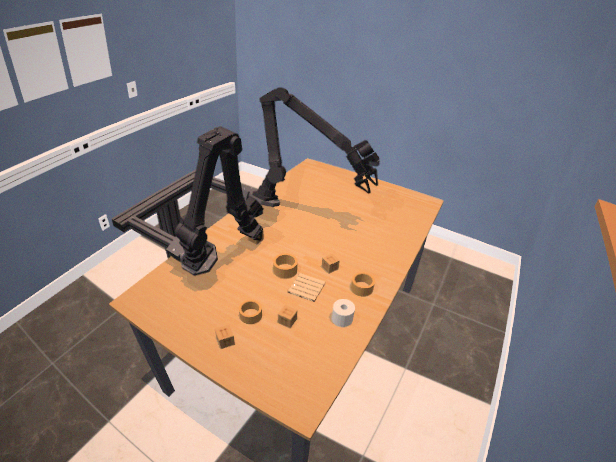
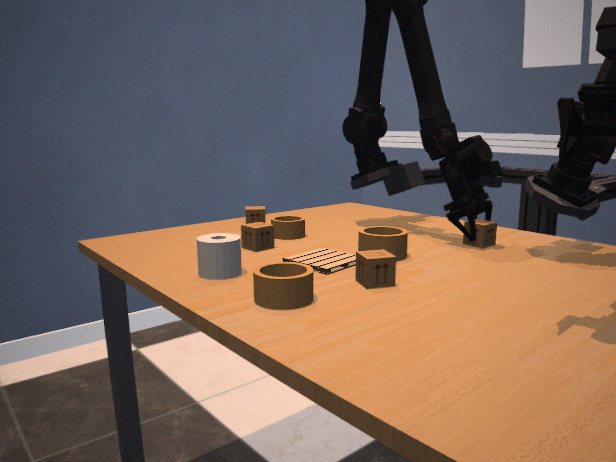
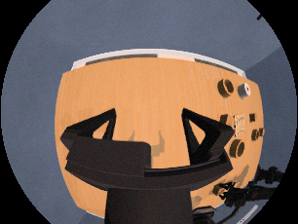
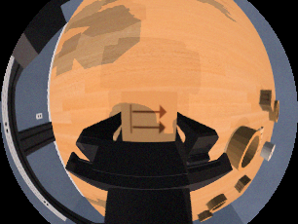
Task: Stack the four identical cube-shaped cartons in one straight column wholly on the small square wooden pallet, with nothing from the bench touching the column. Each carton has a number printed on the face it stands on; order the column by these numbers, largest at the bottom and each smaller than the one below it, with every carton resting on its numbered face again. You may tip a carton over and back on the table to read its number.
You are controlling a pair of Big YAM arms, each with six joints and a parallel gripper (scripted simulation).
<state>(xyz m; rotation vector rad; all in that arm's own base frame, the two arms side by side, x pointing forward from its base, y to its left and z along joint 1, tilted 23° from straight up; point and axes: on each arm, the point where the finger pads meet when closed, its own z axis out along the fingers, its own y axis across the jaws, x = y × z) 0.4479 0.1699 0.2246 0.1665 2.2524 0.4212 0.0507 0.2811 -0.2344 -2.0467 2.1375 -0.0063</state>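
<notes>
Now: the brown carton 390 mm ahead of my right hand. From my right hand the other things lie so: wooden pallet (350 mm ahead, 160 mm to the right, 20 mm below).
</notes>
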